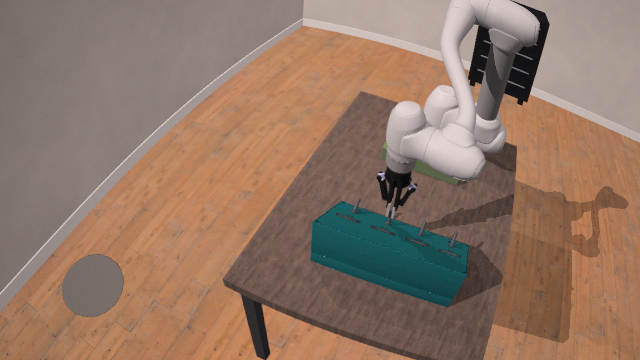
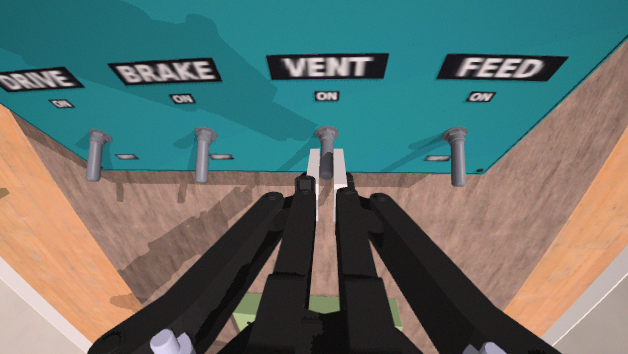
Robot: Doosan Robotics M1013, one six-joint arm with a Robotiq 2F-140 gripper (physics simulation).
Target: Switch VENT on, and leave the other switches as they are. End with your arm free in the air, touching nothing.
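Frame: origin at the arm's base, x left, y down, z back, level; centimetres.
Seen in the pictures: gripper, fingertip midpoint: [image 1: 390, 214] [image 2: 326, 163].
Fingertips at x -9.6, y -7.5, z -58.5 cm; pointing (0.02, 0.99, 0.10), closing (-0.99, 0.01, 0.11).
Note:
Pixels of each thing's top centre, then the offset from my fingertips to it. "spot": a spot on its surface instead. Level surfaces: height alone.
- VENT lever at its top centre: [image 2: 326, 168] dx +0.0, dy -1.4, dz -0.3 cm
- VENT label at its top centre: [image 2: 326, 67] dx -0.8, dy -0.8, dz -7.7 cm
- mark at a spot on its surface: [image 2: 326, 96] spot: dx -0.5, dy +1.0, dz -5.4 cm
- FEED lever at its top centre: [image 2: 466, 170] [image 1: 357, 201] dx -11.9, dy -0.3, dz +1.6 cm
- BRAKE lever at its top centre: [image 2: 194, 167] [image 1: 424, 224] dx +12.0, dy -0.3, dz -0.9 cm
- DRIVE lever at its top centre: [image 2: 80, 167] [image 1: 455, 235] dx +23.9, dy -0.3, dz -2.1 cm
- brown table at its surface level: dy +13.0 cm
A teal switch box [image 1: 385, 260] [image 2: 400, 30] stands on the table, with a row of grey levers on top. The VENT lever [image 2: 326, 150] is between the fingertips of my gripper [image 1: 390, 212] [image 2: 326, 163], which is shut on it. The VENT label [image 2: 327, 66] and its ON mark [image 2: 326, 96] are in front of that lever. The FEED lever [image 2: 458, 160] [image 1: 357, 205], the BRAKE lever [image 2: 202, 157] [image 1: 422, 229] and the DRIVE lever [image 2: 94, 157] [image 1: 454, 239] lean away from their ON marks, toward the OFF side. The VENT lever's OFF mark is hidden.
The box stands on a brown table [image 1: 300, 220]. A green block [image 1: 440, 173] [image 2: 325, 303] lies behind the gripper, near the arm's base. A black rack [image 1: 539, 55] stands behind the arm by the wall. A grey disc [image 1: 93, 285] shows at the left.

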